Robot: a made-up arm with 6 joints.
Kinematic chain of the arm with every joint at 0, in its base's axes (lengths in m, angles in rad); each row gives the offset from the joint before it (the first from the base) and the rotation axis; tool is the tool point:
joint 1: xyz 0 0 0.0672 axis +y
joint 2: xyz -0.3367 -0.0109 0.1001 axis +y
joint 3: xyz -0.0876 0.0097 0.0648 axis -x
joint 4: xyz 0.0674 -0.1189 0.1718 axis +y
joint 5: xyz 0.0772 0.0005 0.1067 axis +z
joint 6: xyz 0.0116 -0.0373 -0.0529 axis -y
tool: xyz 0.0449 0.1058 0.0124
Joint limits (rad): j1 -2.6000..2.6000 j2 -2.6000..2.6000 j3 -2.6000..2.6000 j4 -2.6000..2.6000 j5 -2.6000..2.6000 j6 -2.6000..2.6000
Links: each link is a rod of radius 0.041 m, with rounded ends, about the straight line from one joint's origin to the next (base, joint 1, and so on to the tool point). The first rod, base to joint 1, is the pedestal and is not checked.
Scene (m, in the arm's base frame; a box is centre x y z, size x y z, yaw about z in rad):
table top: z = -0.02
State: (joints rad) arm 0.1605 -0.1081 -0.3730 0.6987 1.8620 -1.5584
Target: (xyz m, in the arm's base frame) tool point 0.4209 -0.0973 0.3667
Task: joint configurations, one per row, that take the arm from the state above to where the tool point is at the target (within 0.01 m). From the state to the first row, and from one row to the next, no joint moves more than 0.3 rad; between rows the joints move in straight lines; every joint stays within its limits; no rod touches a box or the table.
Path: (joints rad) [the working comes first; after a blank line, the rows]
Joints at the target: 1.7768 -0.1232 0.1037 0.6517 1.9216 -1.4688
Straight joint move there: clear.

1: 0.4299 -0.1106 -0.2935 0.6909 1.8719 -1.5435
2: 0.6993 -0.1131 -0.2141 0.6830 1.8819 -1.5285
3: 0.9687 -0.1156 -0.1346 0.6752 1.8918 -1.5136
4: 1.2380 -0.1181 -0.0552 0.6674 1.9017 -1.4986
5: 1.5074 -0.1207 0.0243 0.6595 1.9117 -1.4837
6: 1.7768 -0.1232 0.1037 0.6517 1.9216 -1.4688

